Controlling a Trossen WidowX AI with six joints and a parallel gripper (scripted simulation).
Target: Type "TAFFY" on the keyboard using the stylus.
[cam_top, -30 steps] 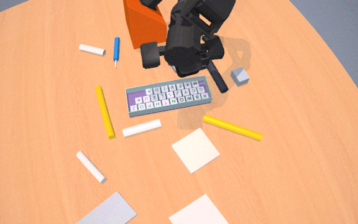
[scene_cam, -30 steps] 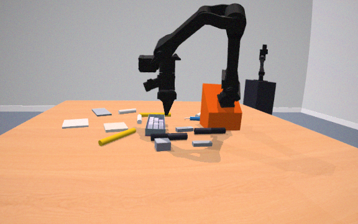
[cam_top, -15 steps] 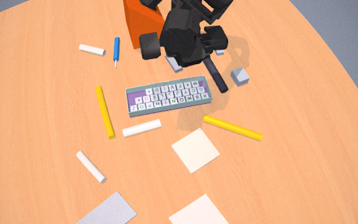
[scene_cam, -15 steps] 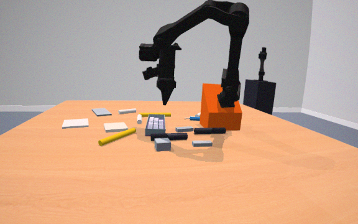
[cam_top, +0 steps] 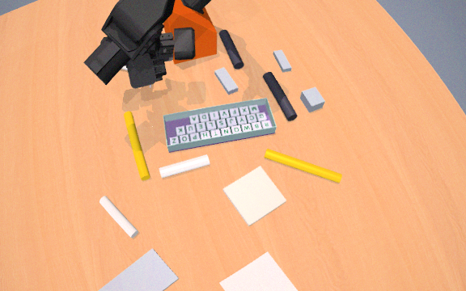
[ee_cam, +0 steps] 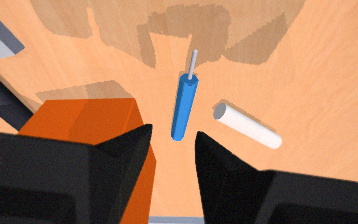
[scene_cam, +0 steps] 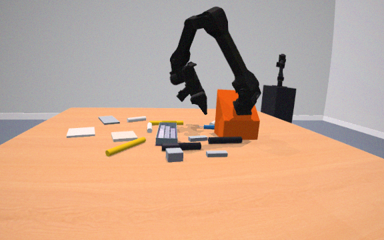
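My gripper tip is now 6 cm above the stylus, 1 cm to the left of it and 1 cm past it.
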